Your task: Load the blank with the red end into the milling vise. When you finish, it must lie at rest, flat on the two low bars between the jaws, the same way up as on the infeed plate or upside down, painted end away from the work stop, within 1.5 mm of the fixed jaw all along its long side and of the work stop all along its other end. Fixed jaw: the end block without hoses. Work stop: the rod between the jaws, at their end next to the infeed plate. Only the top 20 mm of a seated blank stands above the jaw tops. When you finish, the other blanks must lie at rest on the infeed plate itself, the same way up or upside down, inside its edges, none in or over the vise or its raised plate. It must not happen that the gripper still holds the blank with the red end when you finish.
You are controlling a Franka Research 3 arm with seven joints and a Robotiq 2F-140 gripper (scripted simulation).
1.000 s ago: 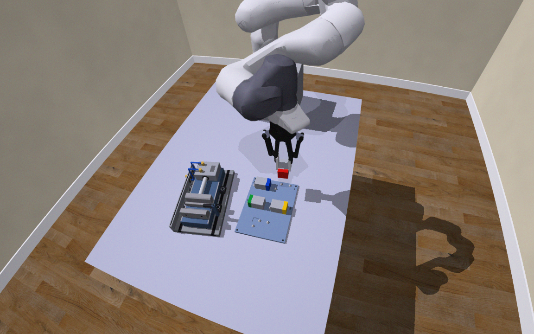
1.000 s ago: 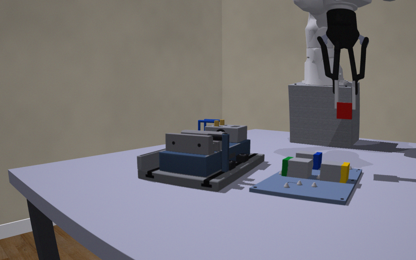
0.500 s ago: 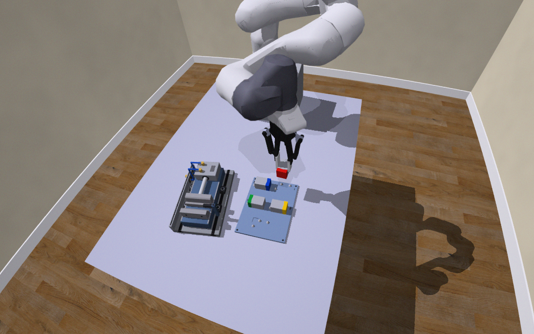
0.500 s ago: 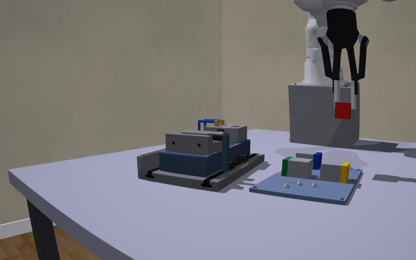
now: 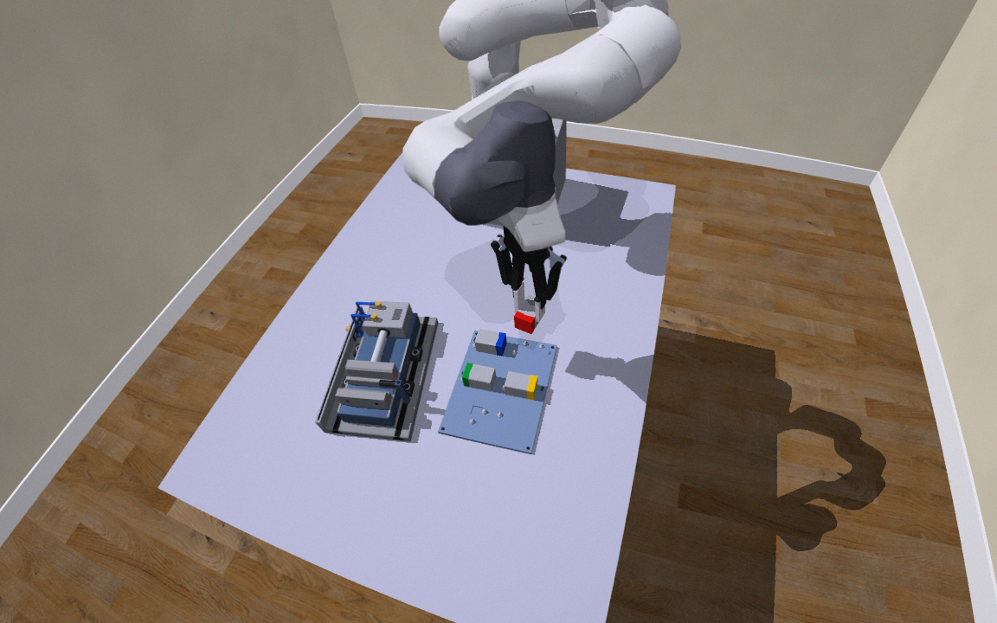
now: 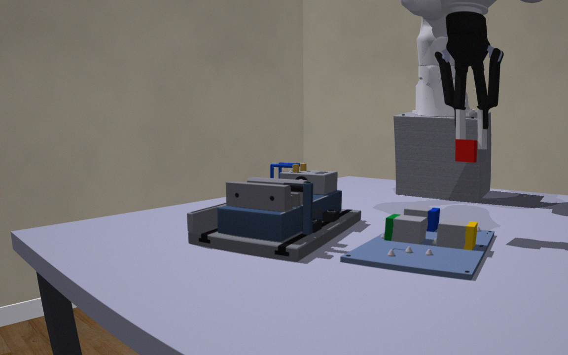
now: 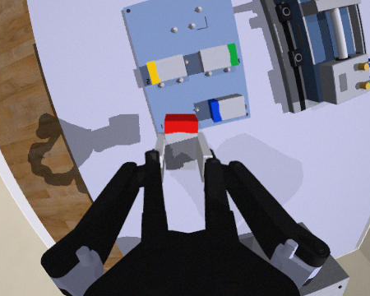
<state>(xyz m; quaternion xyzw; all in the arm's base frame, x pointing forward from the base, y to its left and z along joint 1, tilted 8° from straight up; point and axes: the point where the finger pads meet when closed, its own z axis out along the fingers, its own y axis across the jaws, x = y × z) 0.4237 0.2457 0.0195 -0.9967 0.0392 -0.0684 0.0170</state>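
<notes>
Right now the red-ended blank is 4 cm below my hand. The rest, counted from my hand: yellow-ended blank: 9 cm ahead, 2 cm to the left, 16 cm below; then green-ended blank: 10 cm ahead, 7 cm to the right, 16 cm below; then blue-ended blank: 1 cm ahead, 9 cm to the right, 16 cm below.
</notes>
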